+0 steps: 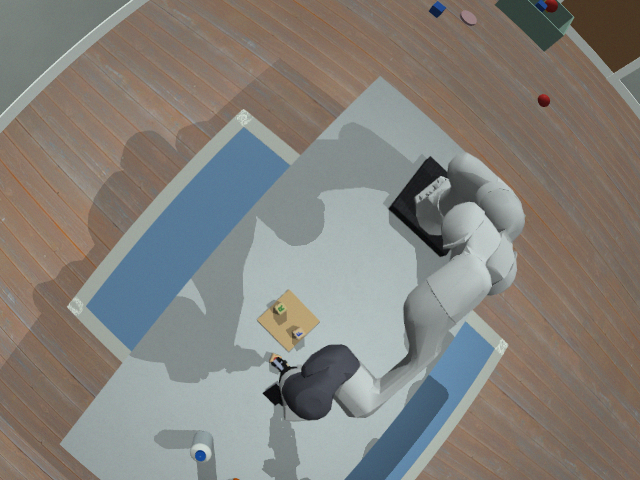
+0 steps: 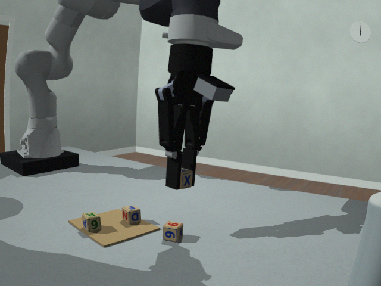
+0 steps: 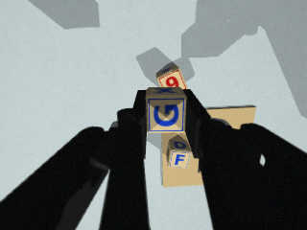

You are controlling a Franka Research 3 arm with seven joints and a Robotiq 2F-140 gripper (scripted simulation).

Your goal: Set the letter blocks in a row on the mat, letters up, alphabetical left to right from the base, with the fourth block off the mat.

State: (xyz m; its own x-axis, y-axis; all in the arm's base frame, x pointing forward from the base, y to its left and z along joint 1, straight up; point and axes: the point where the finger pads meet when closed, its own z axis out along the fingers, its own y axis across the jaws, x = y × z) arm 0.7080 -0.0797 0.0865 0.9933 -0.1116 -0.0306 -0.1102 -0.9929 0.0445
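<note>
My gripper is now 130 mm above the tan mat, 120 mm past it and 60 mm to the left of it. Round my hand: block (110 mm below, 110 mm behind, 20 mm to the right).
</note>
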